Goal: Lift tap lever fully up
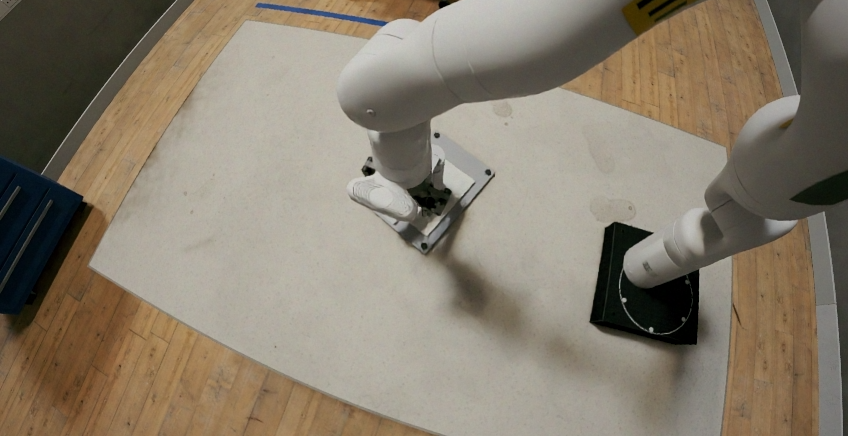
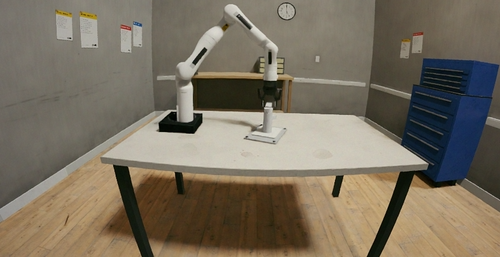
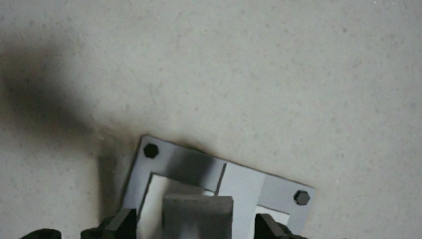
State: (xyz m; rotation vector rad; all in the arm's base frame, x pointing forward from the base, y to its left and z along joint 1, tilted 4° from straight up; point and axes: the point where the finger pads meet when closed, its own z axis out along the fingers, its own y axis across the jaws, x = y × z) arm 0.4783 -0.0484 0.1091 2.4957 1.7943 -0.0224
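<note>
Now: the tap lever 4 cm to the right of my hand, 1 cm behind it and 1 cm above it. Round my hand: tap 6 cm to the right, 5 cm below, 2 cm behind.
</note>
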